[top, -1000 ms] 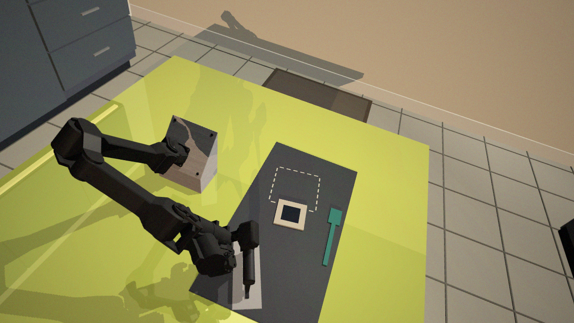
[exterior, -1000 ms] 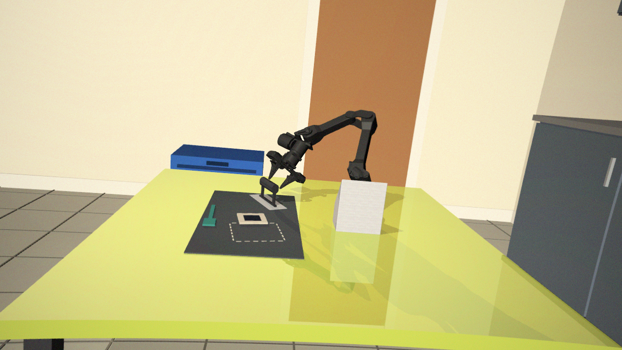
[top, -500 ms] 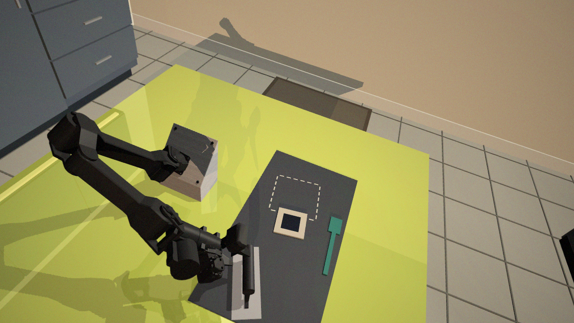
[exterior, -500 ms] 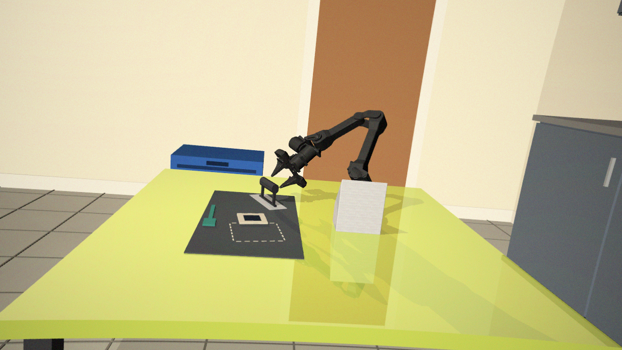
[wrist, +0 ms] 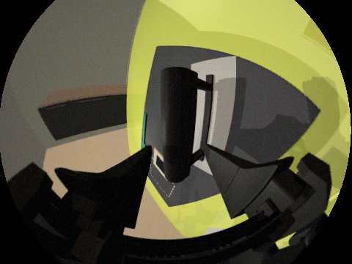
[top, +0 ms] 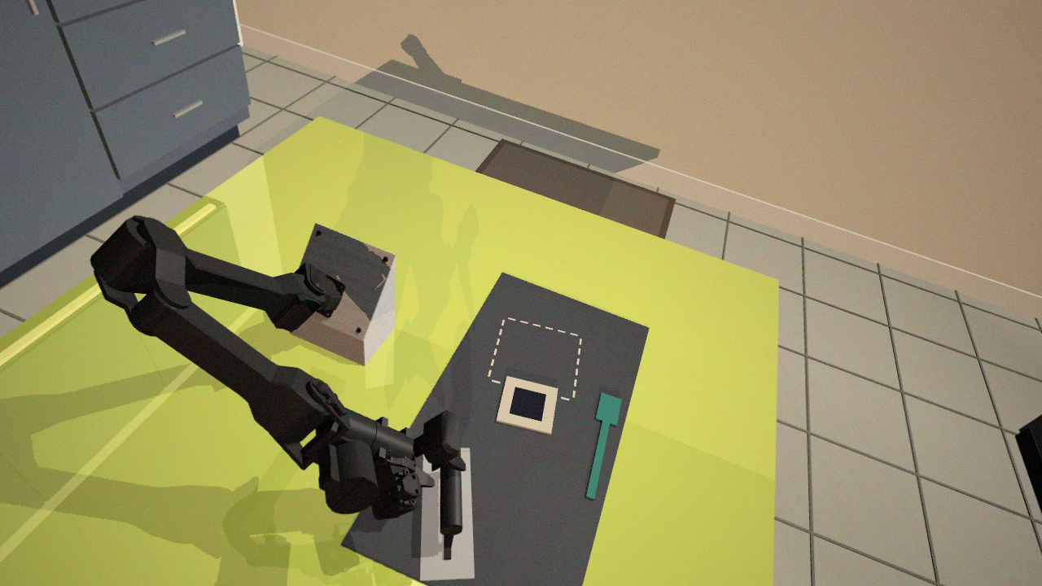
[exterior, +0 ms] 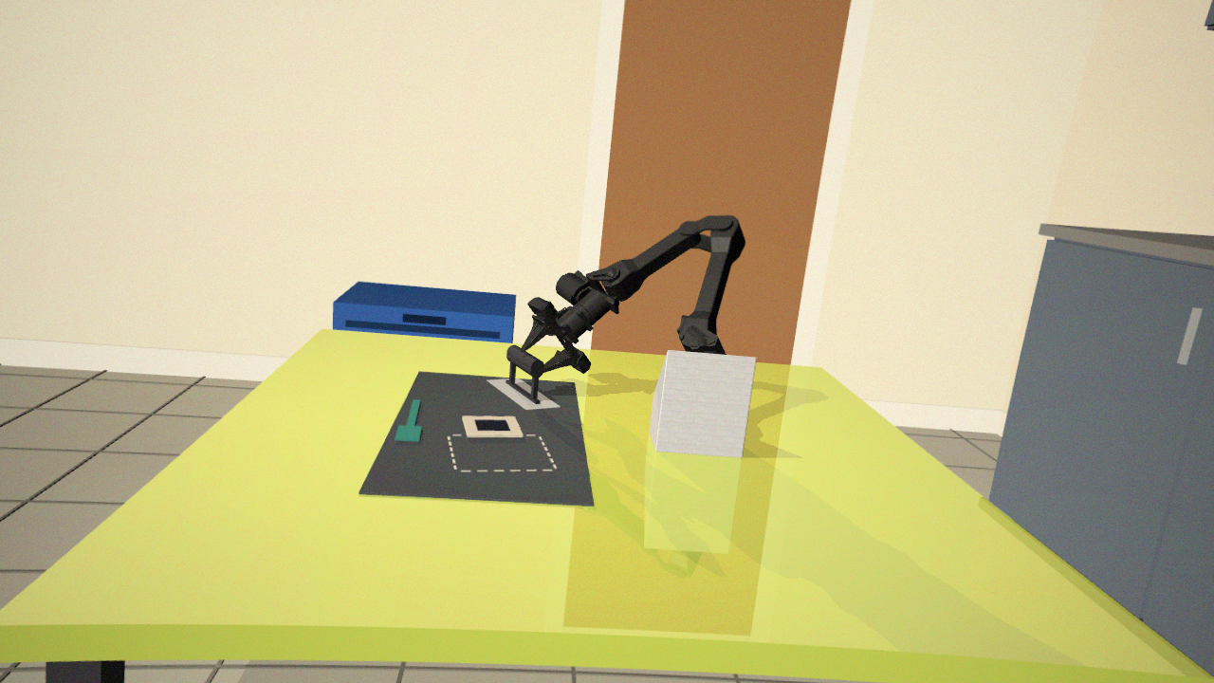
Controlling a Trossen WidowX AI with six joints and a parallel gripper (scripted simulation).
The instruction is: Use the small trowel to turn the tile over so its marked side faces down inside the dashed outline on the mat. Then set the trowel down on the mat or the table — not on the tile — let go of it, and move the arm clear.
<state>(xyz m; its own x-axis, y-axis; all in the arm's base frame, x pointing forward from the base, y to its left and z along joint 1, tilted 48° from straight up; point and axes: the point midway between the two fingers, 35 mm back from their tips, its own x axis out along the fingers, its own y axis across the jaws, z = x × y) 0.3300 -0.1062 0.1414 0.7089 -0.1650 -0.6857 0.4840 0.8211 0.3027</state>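
Now: the dark mat 200 mm to the left of my gripper tip, 90 mm below it and 40 mm ahead of it. Also, from my gripper tip: teal trowel 240 mm to the left, 180 mm ahead, 70 mm below; then tile 220 mm to the left, 70 mm below, 40 mm ahead.
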